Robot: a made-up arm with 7 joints.
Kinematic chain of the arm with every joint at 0, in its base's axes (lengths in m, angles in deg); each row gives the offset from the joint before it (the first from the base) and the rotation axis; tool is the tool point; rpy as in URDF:
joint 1: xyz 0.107 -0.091 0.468 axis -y
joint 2: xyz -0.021 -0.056 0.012 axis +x
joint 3: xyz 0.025 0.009 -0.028 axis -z
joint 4: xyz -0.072 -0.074 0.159 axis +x
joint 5: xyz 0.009 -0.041 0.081 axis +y
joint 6: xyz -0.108 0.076 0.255 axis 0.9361 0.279 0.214
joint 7: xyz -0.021 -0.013 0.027 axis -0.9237 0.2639 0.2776
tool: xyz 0.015 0.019 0.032 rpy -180 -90 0
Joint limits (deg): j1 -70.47..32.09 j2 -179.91..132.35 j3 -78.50..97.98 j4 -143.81..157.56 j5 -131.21..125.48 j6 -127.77..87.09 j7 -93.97..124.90
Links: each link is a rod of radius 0.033 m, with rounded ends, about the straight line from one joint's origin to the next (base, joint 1, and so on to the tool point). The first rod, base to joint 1, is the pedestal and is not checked.
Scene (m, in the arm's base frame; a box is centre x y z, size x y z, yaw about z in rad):
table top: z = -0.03
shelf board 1: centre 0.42 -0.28 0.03 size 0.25 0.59 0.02 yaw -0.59
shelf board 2: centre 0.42 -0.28 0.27 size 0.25 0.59 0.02 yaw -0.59
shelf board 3: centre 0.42 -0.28 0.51 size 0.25 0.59 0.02 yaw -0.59
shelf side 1: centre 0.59 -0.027 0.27 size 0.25 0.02 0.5 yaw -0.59
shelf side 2: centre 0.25 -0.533 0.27 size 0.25 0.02 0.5 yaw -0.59
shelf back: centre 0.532 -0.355 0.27 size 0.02 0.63 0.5 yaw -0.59
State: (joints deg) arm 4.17 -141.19 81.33 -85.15 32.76 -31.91 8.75
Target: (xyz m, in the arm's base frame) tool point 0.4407 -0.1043 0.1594
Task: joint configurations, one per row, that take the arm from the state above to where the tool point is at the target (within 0.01 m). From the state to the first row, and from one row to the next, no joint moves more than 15 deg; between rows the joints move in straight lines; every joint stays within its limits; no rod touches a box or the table.
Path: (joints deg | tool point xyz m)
1: -8.40 -150.84 82.29 -90.64 46.14 -43.26 17.40 | 0.3957 -0.1146 0.4019
2: -20.98 -160.50 83.25 -96.12 59.52 -54.61 26.05 | 0.3447 -0.0746 0.4008
3: -33.55 -170.15 84.20 -101.61 72.91 -65.95 34.70 | 0.2797 -0.0304 0.3945
4: -28.21 -162.45 83.16 -87.53 61.18 -54.38 25.73 | 0.3219 -0.0550 0.3268
5: -22.87 -154.74 82.11 -73.45 49.46 -42.81 16.75 | 0.3378 -0.0571 0.2438
6: -17.53 -147.04 81.07 -59.38 37.73 -31.23 7.78 | 0.3255 -0.0272 0.1594
7: -7.27 -147.96 80.64 -55.71 29.90 -28.39 3.89 | 0.3630 -0.0494 0.1518
8: 2.98 -148.89 80.21 -52.05 22.06 -25.55 0.01 | 0.4019 -0.0752 0.1516
9: 13.24 -149.81 79.78 -48.38 14.22 -22.71 -3.87 | 0.4407 -0.1043 0.1594

